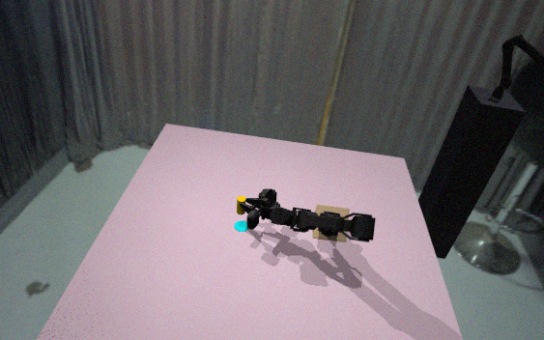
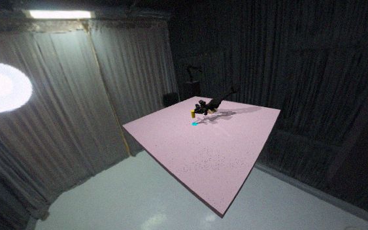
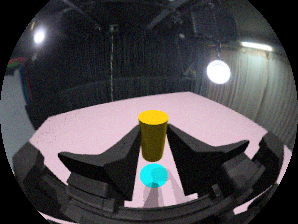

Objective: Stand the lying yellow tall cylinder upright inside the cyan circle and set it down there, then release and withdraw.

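Right now my gripper tip is 1 cm past the cyan circle and 13 cm above it. Round my gripper tip: yellow tall cylinder 2 cm below.
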